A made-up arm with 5 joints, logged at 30 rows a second.
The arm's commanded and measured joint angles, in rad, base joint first. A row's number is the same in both.
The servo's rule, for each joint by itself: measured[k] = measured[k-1] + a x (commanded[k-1-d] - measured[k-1]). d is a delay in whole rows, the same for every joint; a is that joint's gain. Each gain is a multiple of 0.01, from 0.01 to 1. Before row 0 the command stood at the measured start. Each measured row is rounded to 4 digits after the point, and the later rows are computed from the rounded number. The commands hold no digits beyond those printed.
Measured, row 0:
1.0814 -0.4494 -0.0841 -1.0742 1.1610
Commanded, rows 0 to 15:
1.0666 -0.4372 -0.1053 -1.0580 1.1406
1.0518 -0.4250 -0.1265 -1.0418 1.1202
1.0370 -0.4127 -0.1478 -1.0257 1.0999
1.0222 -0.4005 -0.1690 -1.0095 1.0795
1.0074 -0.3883 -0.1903 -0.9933 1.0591
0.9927 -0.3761 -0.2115 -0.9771 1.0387
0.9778 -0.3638 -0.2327 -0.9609 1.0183
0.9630 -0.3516 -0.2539 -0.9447 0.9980
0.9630 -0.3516 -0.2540 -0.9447 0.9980
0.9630 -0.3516 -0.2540 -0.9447 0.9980
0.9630 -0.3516 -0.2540 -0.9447 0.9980
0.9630 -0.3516 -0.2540 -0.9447 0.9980
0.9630 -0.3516 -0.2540 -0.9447 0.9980
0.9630 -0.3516 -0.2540 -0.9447 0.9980
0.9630 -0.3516 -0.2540 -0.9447 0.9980
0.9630 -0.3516 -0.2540 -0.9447 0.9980
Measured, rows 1 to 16:
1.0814 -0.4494 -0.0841 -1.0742 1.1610
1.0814 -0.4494 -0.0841 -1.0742 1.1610
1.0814 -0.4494 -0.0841 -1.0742 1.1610
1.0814 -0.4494 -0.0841 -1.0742 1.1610
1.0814 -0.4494 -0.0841 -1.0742 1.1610
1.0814 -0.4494 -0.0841 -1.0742 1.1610
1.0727 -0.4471 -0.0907 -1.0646 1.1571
1.0604 -0.4429 -0.1018 -1.0511 1.1501
1.0466 -0.4372 -0.1161 -1.0361 1.1406
1.0322 -0.4302 -0.1325 -1.0204 1.1290
1.0176 -0.4222 -0.1504 -1.0044 1.1157
1.0029 -0.4134 -0.1693 -0.9883 1.1011
0.9881 -0.4040 -0.1890 -0.9721 1.0854
0.9733 -0.3940 -0.2091 -0.9559 1.0688
0.9672 -0.3859 -0.2230 -0.9493 1.0553
0.9647 -0.3794 -0.2326 -0.9466 1.0444
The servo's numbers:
d 6
a 0.59 0.19 0.31 0.59 0.19

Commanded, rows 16 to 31:
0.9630 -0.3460 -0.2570 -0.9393 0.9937
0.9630 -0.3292 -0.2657 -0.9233 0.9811
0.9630 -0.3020 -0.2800 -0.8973 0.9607
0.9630 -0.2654 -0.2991 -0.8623 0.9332
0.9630 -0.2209 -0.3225 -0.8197 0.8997
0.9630 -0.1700 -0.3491 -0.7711 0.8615
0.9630 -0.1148 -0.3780 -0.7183 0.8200
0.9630 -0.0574 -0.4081 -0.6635 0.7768
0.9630 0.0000 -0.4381 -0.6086 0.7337
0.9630 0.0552 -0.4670 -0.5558 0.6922
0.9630 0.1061 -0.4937 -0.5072 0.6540
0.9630 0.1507 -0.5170 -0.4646 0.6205
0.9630 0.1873 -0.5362 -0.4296 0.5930
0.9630 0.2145 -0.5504 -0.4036 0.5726
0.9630 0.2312 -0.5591 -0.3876 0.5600
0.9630 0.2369 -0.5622 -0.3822 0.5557
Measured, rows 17 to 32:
0.9637 -0.3741 -0.2392 -0.9455 1.0356
0.9633 -0.3698 -0.2438 -0.9450 1.0285
0.9631 -0.3663 -0.2470 -0.9448 1.0227
0.9630 -0.3635 -0.2492 -0.9447 1.0180
0.9630 -0.3612 -0.2507 -0.9447 1.0142
0.9630 -0.3594 -0.2517 -0.9447 1.0111
0.9630 -0.3569 -0.2533 -0.9415 1.0078
0.9630 -0.3516 -0.2571 -0.9308 1.0027
0.9630 -0.3422 -0.2642 -0.9110 0.9947
0.9630 -0.3276 -0.2750 -0.8823 0.9830
0.9630 -0.3073 -0.2897 -0.8454 0.9672
0.9630 -0.2812 -0.3081 -0.8016 0.9471
0.9630 -0.2496 -0.3298 -0.7525 0.9230
0.9630 -0.2131 -0.3541 -0.7000 0.8952
0.9630 -0.1726 -0.3801 -0.6461 0.8645
0.9630 -0.1293 -0.4070 -0.5928 0.8318

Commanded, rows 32 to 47:
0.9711 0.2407 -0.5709 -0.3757 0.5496
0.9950 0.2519 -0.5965 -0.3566 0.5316
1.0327 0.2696 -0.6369 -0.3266 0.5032
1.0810 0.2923 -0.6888 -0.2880 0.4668
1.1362 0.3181 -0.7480 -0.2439 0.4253
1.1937 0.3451 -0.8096 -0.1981 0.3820
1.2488 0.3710 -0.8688 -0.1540 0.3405
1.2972 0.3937 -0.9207 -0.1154 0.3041
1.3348 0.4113 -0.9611 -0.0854 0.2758
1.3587 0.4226 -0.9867 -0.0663 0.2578
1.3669 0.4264 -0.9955 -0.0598 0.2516
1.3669 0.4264 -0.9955 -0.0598 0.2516
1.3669 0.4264 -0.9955 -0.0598 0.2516
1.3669 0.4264 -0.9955 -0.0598 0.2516
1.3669 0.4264 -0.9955 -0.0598 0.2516
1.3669 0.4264 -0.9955 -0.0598 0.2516
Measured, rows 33 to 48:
0.9630 -0.0846 -0.4339 -0.5423 0.7980
0.9630 -0.0399 -0.4597 -0.4965 0.7643
0.9630 0.0033 -0.4834 -0.4570 0.7318
0.9630 0.0434 -0.5042 -0.4255 0.7016
0.9630 0.0791 -0.5212 -0.4031 0.6747
0.9630 0.1091 -0.5339 -0.3908 0.6521
0.9678 0.1341 -0.5454 -0.3819 0.6326
0.9838 0.1565 -0.5612 -0.3670 0.6134
1.0127 0.1780 -0.5847 -0.3432 0.5925
1.0530 0.1997 -0.6170 -0.3106 0.5686
1.1021 0.2222 -0.6576 -0.2712 0.5414
1.1561 0.2456 -0.7047 -0.2281 0.5111
1.2108 0.2694 -0.7556 -0.1844 0.4787
1.2618 0.2930 -0.8068 -0.1437 0.4455
1.3049 0.3155 -0.8546 -0.1093 0.4133
1.3366 0.3358 -0.8956 -0.0839 0.3838

